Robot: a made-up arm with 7 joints.
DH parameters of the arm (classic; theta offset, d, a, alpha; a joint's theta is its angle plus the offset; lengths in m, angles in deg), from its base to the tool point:
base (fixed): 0 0 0 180
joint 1: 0 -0.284 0 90
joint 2: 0 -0.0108 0 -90
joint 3: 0 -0.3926 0 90
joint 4: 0 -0.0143 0 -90
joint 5: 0 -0.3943 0 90
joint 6: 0 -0.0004 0 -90
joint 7: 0 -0.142 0 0
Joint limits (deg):
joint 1: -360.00..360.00
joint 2: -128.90..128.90
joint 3: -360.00..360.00
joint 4: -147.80..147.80
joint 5: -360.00..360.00
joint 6: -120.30..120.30
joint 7: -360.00..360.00
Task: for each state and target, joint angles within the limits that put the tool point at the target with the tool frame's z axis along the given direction. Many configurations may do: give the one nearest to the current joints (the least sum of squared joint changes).
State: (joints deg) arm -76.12 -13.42 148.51 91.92 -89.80 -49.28 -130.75
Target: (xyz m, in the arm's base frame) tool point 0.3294 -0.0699 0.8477 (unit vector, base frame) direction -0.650 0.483 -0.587
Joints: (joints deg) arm -123.40 28.68 149.56 94.96 -46.25 -19.60 -130.75
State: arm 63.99 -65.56 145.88 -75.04 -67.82 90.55 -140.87
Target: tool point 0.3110 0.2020 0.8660 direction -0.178 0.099 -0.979
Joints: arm 78.88 -46.06 124.39 -86.00 -46.35 51.87 -140.87
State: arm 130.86 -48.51 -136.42 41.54 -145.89 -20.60 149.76
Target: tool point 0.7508 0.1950 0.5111 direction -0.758 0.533 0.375
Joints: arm 145.69 -55.45 -140.03 33.26 -155.18 -55.96 149.76
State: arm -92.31 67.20 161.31 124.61 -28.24 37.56 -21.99
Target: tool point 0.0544 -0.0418 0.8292 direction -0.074 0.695 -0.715
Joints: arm -88.85 62.79 172.77 110.51 -27.15 -4.12 -21.99
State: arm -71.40 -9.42 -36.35 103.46 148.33 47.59 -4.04
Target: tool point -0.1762 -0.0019 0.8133 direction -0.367 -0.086 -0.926
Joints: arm -85.70 -51.39 -41.32 107.77 125.92 78.88 -4.04
